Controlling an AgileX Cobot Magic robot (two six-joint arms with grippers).
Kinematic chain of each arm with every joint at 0, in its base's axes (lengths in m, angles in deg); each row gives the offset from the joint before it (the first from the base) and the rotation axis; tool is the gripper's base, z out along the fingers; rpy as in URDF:
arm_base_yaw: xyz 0 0 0.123 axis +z
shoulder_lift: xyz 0 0 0 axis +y
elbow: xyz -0.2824 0 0.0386 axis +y
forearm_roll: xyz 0.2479 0 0.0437 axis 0.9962 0 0.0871
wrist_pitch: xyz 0 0 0 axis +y
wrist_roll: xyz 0.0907 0 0.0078 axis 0.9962 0 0.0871
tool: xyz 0 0 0 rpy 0 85 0
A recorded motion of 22 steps. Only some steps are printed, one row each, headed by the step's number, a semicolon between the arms.
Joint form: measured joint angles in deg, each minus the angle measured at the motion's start. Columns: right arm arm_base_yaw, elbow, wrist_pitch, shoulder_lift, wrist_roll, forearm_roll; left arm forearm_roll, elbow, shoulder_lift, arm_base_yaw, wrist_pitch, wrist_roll.
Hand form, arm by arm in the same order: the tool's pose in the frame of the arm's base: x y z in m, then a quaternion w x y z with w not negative. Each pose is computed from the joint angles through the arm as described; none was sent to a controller.
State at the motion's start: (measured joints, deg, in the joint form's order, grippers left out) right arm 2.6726 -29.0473 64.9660 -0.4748 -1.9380 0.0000; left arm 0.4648 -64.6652 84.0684 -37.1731 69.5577 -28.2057
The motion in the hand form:
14: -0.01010 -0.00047 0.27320 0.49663 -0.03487 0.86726 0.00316; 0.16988 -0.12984 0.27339 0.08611 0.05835 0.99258 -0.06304
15: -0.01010 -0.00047 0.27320 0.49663 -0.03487 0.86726 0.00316; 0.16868 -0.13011 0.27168 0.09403 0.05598 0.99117 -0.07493
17: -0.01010 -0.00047 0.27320 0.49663 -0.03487 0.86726 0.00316; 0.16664 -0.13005 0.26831 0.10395 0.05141 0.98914 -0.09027
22: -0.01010 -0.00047 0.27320 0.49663 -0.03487 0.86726 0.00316; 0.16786 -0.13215 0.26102 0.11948 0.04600 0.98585 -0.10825
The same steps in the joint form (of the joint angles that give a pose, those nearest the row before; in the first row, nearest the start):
14: -0.01 0.00 0.00 0.00 0.00 0.00; -1.04 12.59 -12.73 0.00 -6.06 -2.04
15: -0.01 0.00 0.00 0.00 0.00 0.00; -1.72 13.57 -13.32 0.00 -7.97 -2.04
17: -0.01 0.00 0.00 0.00 0.00 0.00; -2.62 15.17 -14.15 0.00 -10.68 -2.16
22: -0.01 0.00 0.00 0.00 0.00 0.00; -3.47 17.18 -14.17 0.00 -15.33 -2.26

